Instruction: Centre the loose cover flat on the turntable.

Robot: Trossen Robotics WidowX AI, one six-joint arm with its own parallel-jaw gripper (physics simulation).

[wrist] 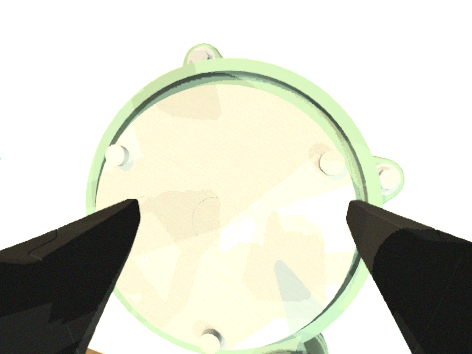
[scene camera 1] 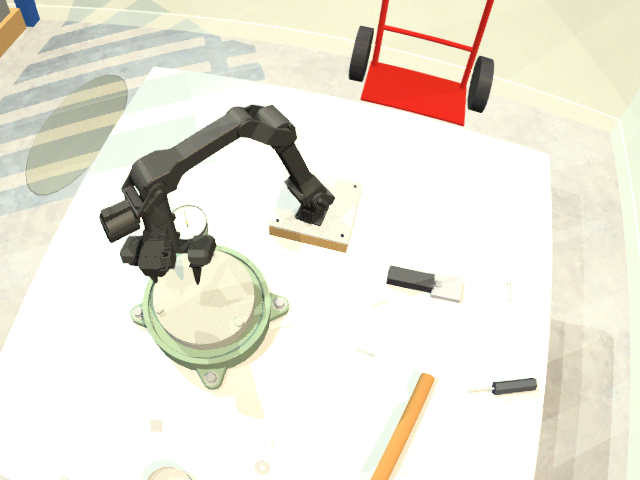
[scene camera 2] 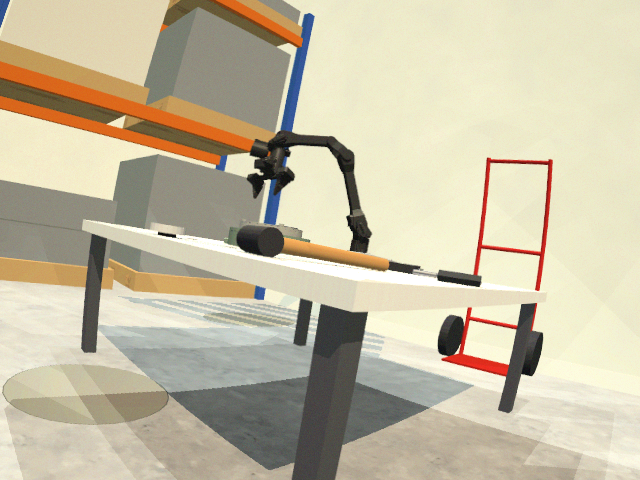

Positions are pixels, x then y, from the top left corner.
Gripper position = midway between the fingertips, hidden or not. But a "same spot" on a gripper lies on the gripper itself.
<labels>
my gripper: wrist 244,209; scene camera 1; scene camera 2
same spot on my gripper: (scene camera 1: pixel 196 269) = (scene camera 2: pixel 278 180)
</labels>
